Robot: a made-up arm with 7 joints.
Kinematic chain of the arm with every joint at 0, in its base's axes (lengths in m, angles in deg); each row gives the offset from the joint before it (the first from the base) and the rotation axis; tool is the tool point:
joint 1: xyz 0 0.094 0 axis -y
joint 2: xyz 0 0.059 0 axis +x
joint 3: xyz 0 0 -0.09 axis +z
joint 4: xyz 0 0 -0.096 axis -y
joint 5: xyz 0 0 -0.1 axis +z
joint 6: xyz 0 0 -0.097 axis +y
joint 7: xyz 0 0 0 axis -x
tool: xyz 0 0 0
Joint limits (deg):
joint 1: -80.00..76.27
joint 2: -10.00..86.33
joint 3: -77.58..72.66
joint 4: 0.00..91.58
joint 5: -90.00..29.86
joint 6: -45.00..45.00
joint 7: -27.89..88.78
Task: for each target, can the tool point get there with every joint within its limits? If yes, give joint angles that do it. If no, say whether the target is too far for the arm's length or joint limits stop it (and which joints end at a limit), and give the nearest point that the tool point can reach.
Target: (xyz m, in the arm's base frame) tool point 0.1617 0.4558 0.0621
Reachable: yes | joints 52.21 72.67 1.76 48.79 6.69 33.71 -15.39
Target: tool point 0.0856 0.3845 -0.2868
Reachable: yes | joints 6.13 41.99 -24.47 17.70 -45.19 -2.62 31.52
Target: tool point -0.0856 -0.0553 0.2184
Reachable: no: joint limits stop it (at a limit: joint 1, joint 2, joint 3, joint 4) | nearest point -0.1349 -0.0678 -0.0668 | short by 0.290 m
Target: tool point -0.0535 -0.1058 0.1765
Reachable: no: joint limits stop it (at a limit: joint 1, joint 2, joint 4) | nearest point 0.1677 -0.0457 0.0614 | short by 0.256 m
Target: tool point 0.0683 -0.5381 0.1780
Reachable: no: too far | nearest point 0.1533 -0.0651 0.0171 | short by 0.507 m
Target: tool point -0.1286 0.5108 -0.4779
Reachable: no: too far | nearest point -0.0807 0.3774 -0.2997 | short by 0.228 m
